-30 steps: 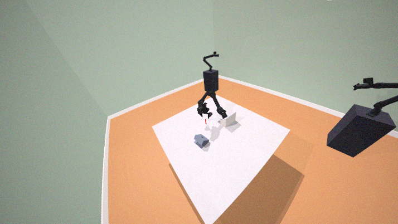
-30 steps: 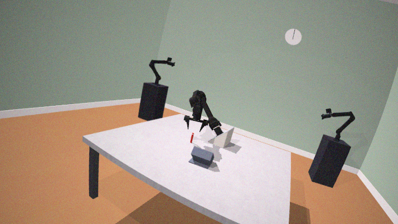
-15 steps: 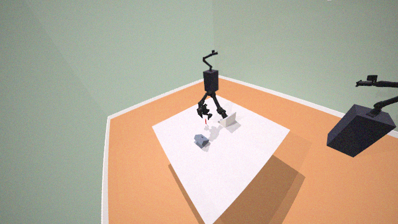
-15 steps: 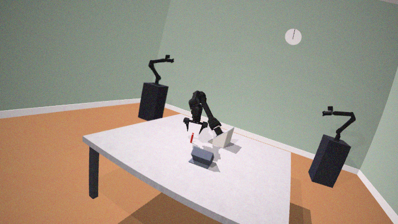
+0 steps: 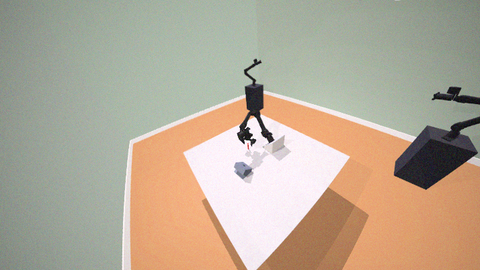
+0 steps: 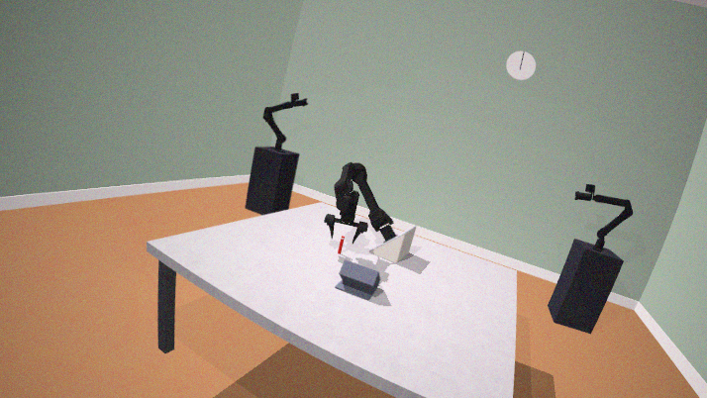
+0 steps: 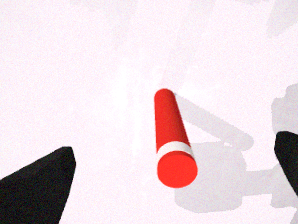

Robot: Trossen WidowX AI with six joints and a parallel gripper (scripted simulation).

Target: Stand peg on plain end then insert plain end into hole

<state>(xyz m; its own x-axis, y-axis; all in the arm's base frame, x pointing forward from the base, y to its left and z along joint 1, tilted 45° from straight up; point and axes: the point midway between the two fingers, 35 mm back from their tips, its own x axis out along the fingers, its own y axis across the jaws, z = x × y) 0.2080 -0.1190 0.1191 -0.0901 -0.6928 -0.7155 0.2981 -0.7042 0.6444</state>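
Right now my gripper tip is right at the red peg. Round my gripper tip: sloped panel 24 cm ahead, 18 cm to the left, 2 cm below.
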